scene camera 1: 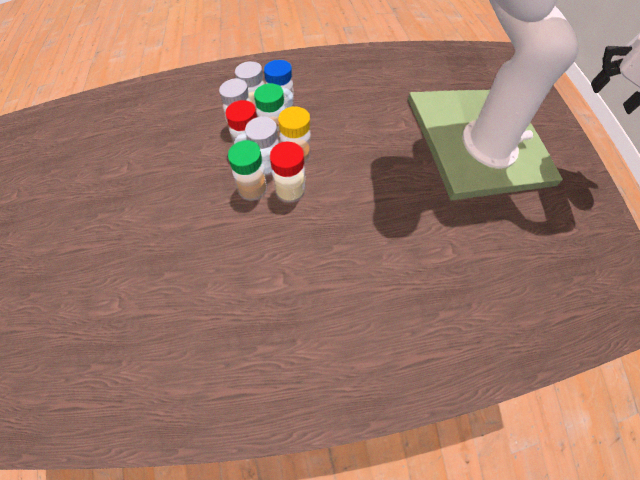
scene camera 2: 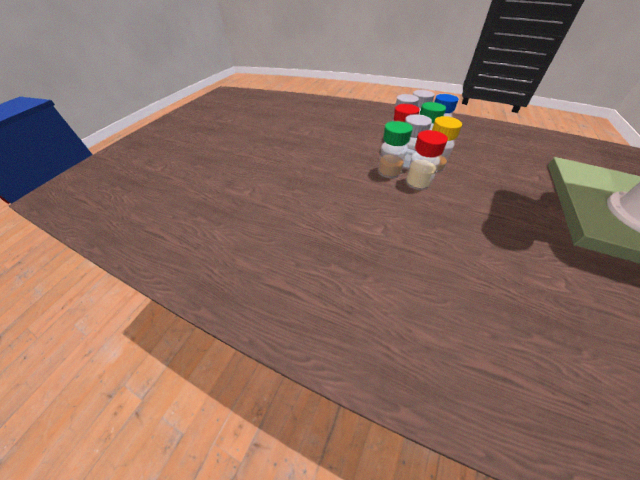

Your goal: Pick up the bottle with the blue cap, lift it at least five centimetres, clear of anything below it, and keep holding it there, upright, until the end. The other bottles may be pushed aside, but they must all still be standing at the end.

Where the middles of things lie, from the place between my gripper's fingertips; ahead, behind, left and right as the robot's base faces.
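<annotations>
My hand's 14 cm above the yellow-capped bottle (scene camera 1: 294, 122), 60 cm short of it and 15 cm to the left of it. Going by their middles, that yellow-capped bottle is the nearest to my hand of the things named here. There's a red-capped bottle (scene camera 1: 239, 113) as well, and from my hand it's 14 cm below, 69 cm ahead and 19 cm to the right.
</annotations>
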